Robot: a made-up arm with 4 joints. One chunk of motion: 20 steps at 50 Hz.
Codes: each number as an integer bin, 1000 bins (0 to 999) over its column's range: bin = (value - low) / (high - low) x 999, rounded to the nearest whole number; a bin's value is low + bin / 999 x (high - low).
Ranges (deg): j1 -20..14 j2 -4..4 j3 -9..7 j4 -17..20
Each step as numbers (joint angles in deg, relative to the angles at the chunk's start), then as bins.
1 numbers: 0.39 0.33 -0.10 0.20
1 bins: 599 541 556 464
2 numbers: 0.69 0.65 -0.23 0.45
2 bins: 608 581 548 471
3 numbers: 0.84 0.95 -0.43 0.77
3 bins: 612 618 535 480
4 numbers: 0.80 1.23 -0.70 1.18
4 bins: 611 653 518 491
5 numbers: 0.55 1.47 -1.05 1.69
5 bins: 604 683 496 505
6 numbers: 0.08 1.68 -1.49 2.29
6 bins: 590 709 469 521
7 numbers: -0.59 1.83 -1.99 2.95
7 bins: 570 728 438 539
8 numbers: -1.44 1.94 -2.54 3.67
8 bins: 545 742 403 558
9 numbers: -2.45 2.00 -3.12 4.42
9 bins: 516 749 367 578
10 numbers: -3.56 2.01 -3.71 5.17
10 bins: 483 750 330 599
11 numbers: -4.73 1.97 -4.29 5.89
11 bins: 449 746 294 618
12 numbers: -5.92 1.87 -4.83 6.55
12 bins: 414 733 260 636
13 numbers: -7.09 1.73 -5.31 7.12
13 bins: 379 716 230 651
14 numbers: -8.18 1.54 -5.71 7.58
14 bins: 347 692 205 664
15 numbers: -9.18 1.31 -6.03 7.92
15 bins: 318 663 185 673
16 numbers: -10.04 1.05 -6.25 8.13
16 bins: 293 631 172 679
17 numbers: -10.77 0.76 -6.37 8.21
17 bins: 271 594 164 681
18 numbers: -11.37 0.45 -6.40 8.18
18 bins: 254 556 162 680
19 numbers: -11.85 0.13 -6.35 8.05
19 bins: 239 516 165 676
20 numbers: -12.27 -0.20 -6.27 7.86
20 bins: 227 475 170 671
